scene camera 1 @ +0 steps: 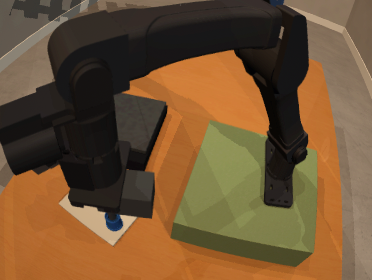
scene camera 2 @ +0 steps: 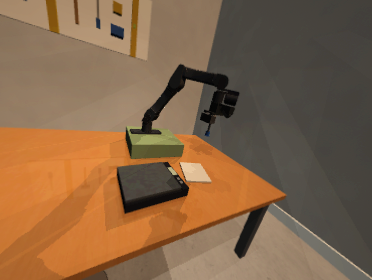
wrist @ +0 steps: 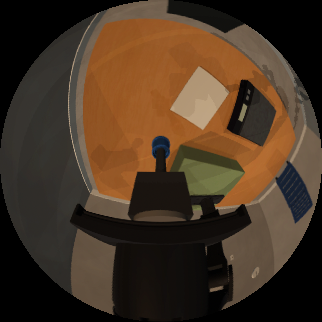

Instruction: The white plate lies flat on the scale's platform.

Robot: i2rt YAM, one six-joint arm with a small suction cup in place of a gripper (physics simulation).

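Seen in the pictures: hand at its tool point: (scene camera 1: 114, 223) (scene camera 2: 206, 135) (wrist: 160, 143); arm's base at its link origin: (scene camera 1: 278, 172) (scene camera 2: 146, 132) (wrist: 205, 198).
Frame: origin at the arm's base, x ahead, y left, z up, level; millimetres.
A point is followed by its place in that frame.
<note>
The white plate (scene camera 1: 95, 223) {x 390, y 195, z -84 mm} (scene camera 2: 195, 173) {x 416, y 136, z -84 mm} (wrist: 201, 98) {x 392, y 146, z -84 mm} is a thin square that lies flat on the table beside the scale, not on it. In scene camera 1 the arm hides part of it. The black scale (scene camera 1: 142, 120) {x 361, y -123, z -46 mm} (scene camera 2: 150, 182) {x 458, y -126, z -46 mm} (wrist: 255, 116) {x 418, y -74, z -46 mm} stands on the table; its platform holds no plate, and its display side faces the plate. My gripper, a blue suction cup (scene camera 1: 114, 222) (scene camera 2: 207, 133) (wrist: 160, 145) {x 306, y 260, z 87 mm}, is open, with nothing on it. It hangs high above the table, apart from the plate, and overlaps the plate's image in scene camera 1.
A green block (scene camera 1: 230, 185) {x 115, y 62, z -4 mm} (scene camera 2: 157, 150) {x 200, y 6, z -43 mm} (wrist: 210, 172) {x 170, y 62, z -5 mm} carries the arm's base and stands near the scale and the plate. The orange table (scene camera 1: 250, 85) {x 56, y -470, z -91 mm} (scene camera 2: 65, 200) {x 402, y -373, z -91 mm} (wrist: 130, 65) {x 469, y 370, z -91 mm} has its edge beyond the plate. A dark wall (scene camera 2: 300, 115) rises beyond the table.
</note>
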